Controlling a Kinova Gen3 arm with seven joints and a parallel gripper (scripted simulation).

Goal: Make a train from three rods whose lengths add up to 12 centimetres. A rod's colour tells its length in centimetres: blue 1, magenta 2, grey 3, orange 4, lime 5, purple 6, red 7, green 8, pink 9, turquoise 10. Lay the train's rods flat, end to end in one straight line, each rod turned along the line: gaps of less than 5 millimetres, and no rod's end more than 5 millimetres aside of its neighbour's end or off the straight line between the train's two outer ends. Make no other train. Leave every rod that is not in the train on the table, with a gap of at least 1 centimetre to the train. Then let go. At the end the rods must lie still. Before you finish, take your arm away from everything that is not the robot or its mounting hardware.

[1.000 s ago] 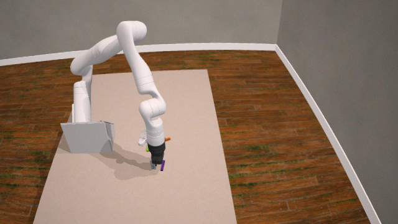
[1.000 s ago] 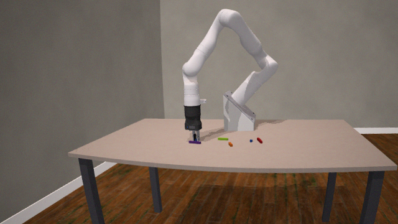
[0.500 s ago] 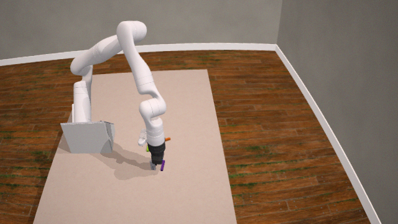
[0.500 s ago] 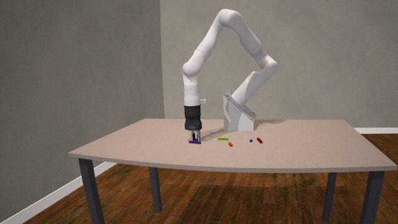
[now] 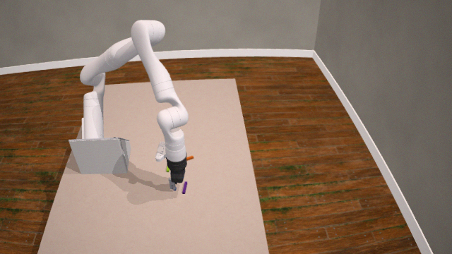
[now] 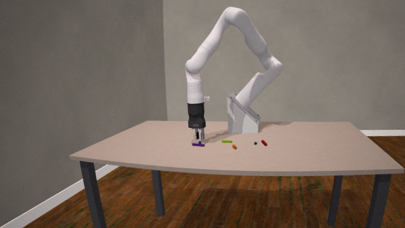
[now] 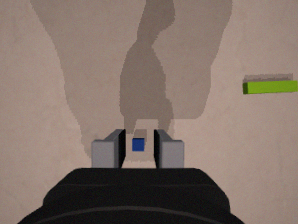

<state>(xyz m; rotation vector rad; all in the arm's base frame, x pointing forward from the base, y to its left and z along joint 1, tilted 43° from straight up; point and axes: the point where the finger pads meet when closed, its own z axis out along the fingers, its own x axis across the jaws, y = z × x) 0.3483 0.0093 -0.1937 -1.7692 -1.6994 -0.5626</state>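
My hand is 40 mm short of the purple rod, 10 mm to the right of it and 30 mm above it. The rest, counted from my hand: orange rod: 50 mm ahead, 180 mm to the left, 30 mm below; lime rod: 40 mm behind, 120 mm to the left, 30 mm below; red rod: 30 mm behind, 310 mm to the left, 30 mm below.
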